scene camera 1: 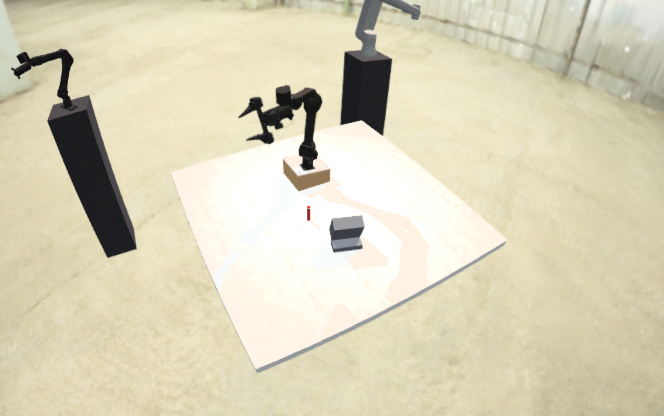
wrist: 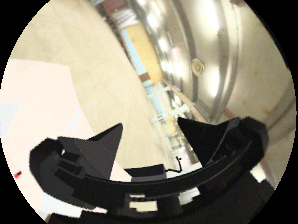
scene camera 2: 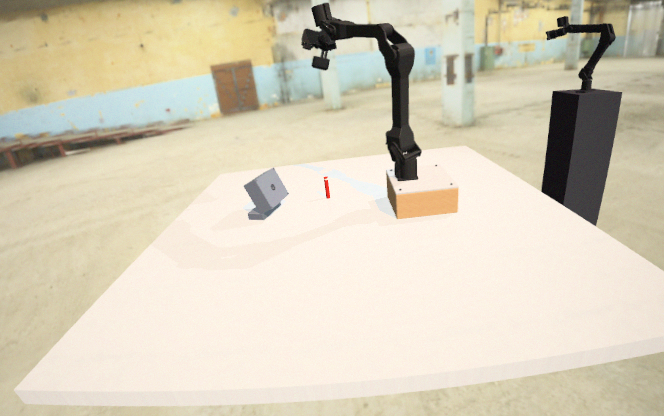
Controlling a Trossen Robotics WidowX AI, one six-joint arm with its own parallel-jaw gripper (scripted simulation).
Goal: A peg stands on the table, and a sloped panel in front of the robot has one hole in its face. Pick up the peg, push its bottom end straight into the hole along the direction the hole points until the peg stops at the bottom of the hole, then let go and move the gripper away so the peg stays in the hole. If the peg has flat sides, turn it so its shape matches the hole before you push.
Scene:
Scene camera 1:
gripper: 242,129
grey sloped panel: 340,228
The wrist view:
gripper: 150,123
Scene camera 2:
grey sloped panel: 264,198

